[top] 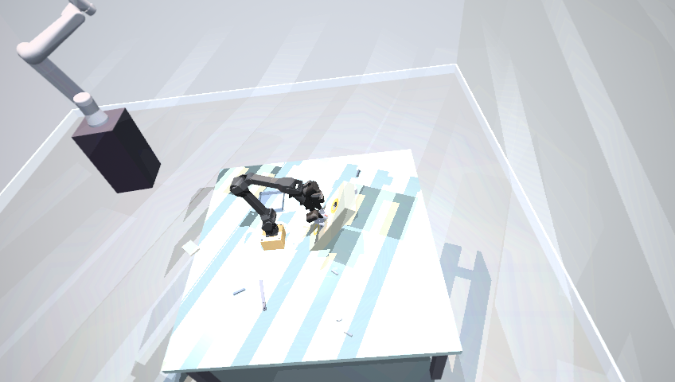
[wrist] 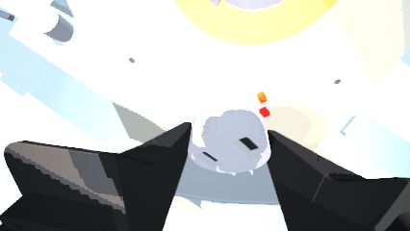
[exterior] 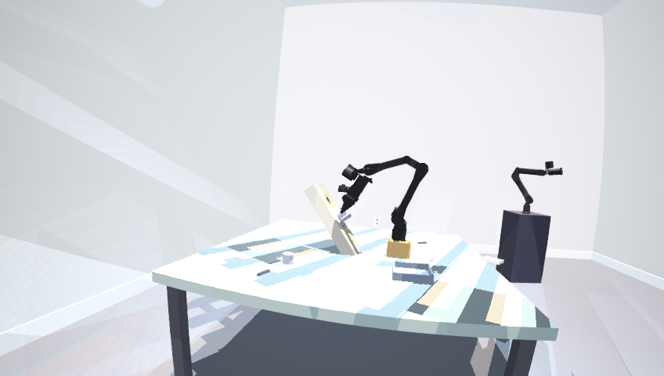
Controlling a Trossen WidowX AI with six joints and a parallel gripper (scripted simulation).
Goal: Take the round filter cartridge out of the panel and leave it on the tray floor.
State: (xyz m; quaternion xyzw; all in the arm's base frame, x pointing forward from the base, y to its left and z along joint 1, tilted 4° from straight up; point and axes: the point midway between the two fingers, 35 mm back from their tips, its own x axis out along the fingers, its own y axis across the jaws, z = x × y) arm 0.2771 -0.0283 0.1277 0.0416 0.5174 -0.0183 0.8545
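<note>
Now: gripper tip 40 mm short of the cream service panel and 30 mm above it. The rest, counted from my gripper tip: round filter cartridge right at my gripper tip; blue-grey tray 320 mm behind, 310 mm to the left, 180 mm below.
</note>
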